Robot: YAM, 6 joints.
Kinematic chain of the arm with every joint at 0, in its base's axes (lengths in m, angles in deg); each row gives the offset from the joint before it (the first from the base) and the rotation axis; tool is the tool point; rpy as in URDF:
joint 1: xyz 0 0 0.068 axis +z
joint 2: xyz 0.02 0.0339 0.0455 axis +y
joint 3: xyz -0.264 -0.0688 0 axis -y
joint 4: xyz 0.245 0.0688 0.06 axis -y
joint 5: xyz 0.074 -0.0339 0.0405 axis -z
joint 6: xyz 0.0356 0 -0.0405 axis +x
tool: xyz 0 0 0 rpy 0 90 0
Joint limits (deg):
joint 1: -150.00..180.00
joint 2: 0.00..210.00
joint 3: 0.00..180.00
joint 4: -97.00..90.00
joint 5: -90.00..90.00
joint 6: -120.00..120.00
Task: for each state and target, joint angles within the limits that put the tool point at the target. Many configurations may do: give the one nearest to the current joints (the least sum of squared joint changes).
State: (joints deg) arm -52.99 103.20 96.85 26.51 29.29 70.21
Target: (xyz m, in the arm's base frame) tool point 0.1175 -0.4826 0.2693
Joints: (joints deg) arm -74.25 119.13 90.19 24.15 30.13 70.21
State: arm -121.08 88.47 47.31 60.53 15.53 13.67
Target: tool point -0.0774 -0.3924 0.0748
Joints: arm -100.04 124.90 51.27 53.70 12.67 13.67
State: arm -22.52 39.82 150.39 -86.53 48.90 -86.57
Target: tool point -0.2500 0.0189 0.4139
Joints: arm -10.22 14.20 116.69 -97.00 46.32 -86.57
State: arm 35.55 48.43 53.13 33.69 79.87 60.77
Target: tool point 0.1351 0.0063 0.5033
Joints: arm 17.62 51.82 66.48 35.46 78.48 60.77
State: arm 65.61 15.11 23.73 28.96 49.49 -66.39
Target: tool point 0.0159 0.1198 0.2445
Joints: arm 94.15 19.09 9.46 25.02 43.54 -66.39
